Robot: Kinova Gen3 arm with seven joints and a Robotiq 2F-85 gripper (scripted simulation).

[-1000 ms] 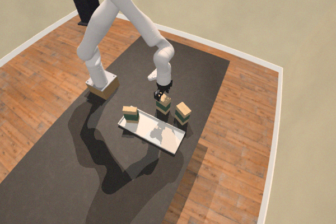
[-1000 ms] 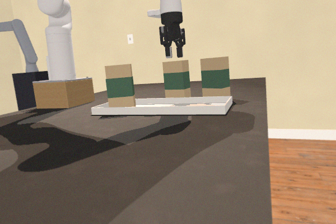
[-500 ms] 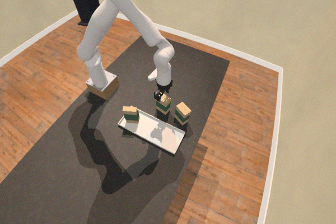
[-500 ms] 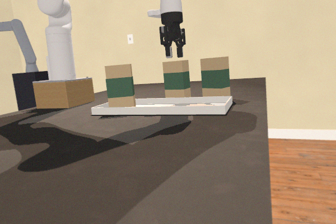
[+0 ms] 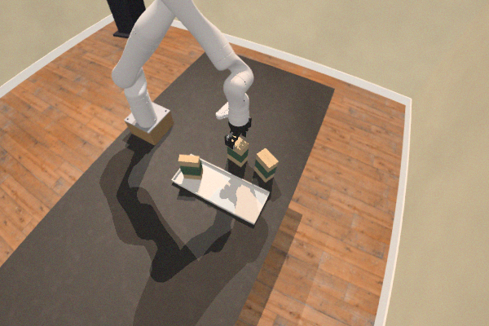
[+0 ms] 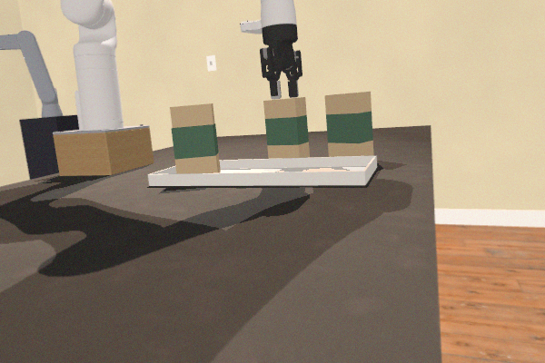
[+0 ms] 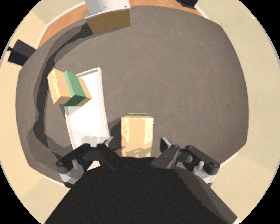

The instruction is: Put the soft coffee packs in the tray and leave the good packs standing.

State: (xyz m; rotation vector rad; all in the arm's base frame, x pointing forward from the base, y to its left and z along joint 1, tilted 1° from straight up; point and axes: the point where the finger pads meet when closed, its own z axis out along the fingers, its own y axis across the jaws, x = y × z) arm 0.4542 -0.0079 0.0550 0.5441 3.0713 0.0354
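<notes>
Right now the white tray is 3 cm behind my hand, 16 cm to the right of it and 14 cm below it.
</notes>
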